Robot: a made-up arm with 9 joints. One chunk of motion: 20 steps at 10 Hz.
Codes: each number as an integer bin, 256 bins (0 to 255) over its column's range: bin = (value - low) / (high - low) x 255, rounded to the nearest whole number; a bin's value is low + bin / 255 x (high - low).
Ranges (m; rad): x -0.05..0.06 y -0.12..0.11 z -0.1..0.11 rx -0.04..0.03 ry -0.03..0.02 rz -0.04..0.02
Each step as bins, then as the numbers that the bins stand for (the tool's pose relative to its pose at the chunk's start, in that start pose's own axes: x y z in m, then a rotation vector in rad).
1 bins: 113 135 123 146 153 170
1 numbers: -0.0013 0.0018 0.0013 0.0001 0.0000 0.0000
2 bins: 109 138 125 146 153 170
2 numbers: -0.0030 0.0045 0.0029 0.0001 0.0000 0.0000
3 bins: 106 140 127 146 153 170
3 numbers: -0.0043 0.0063 0.0046 0.0001 0.0000 0.0000
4 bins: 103 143 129 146 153 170
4 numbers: -0.0056 0.0090 0.0062 0.0001 0.0000 0.0000
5 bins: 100 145 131 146 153 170
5 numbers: -0.0069 0.0108 0.0079 0.0001 0.0000 0.0000
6 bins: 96 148 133 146 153 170
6 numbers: -0.0086 0.0135 0.0095 0.0001 0.0000 0.0000
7 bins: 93 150 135 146 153 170
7 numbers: -0.0099 0.0153 0.0112 0.0001 0.0000 0.0000
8 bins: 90 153 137 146 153 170
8 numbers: -0.0112 0.0180 0.0128 0.0001 0.0000 0.0000
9 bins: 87 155 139 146 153 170
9 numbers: -0.0125 0.0198 0.0145 0.0001 0.0000 0.0000
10 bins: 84 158 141 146 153 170
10 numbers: -0.0138 0.0225 0.0161 0.0001 0.0000 0.0000
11 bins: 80 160 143 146 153 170
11 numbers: -0.0155 0.0243 0.0178 0.0001 0.0000 0.0000
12 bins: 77 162 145 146 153 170
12 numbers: -0.0168 0.0261 0.0194 0.0001 0.0000 0.0000
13 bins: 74 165 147 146 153 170
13 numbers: -0.0181 0.0288 0.0211 0.0001 0.0000 0.0000
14 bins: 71 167 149 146 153 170
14 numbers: -0.0194 0.0306 0.0227 0.0001 0.0000 0.0000
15 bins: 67 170 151 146 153 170
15 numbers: -0.0211 0.0333 0.0244 0.0001 0.0000 0.0000
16 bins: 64 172 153 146 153 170
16 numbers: -0.0224 0.0351 0.0260 0.0001 0.0000 0.0000
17 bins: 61 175 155 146 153 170
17 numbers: -0.0237 0.0378 0.0276 0.0001 0.0000 0.0000
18 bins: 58 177 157 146 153 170
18 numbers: -0.0250 0.0396 0.0293 0.0001 0.0000 0.0000
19 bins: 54 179 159 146 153 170
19 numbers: -0.0267 0.0415 0.0309 0.0001 0.0000 0.0000
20 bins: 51 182 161 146 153 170
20 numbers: -0.0280 0.0442 0.0326 0.0001 0.0000 0.0000
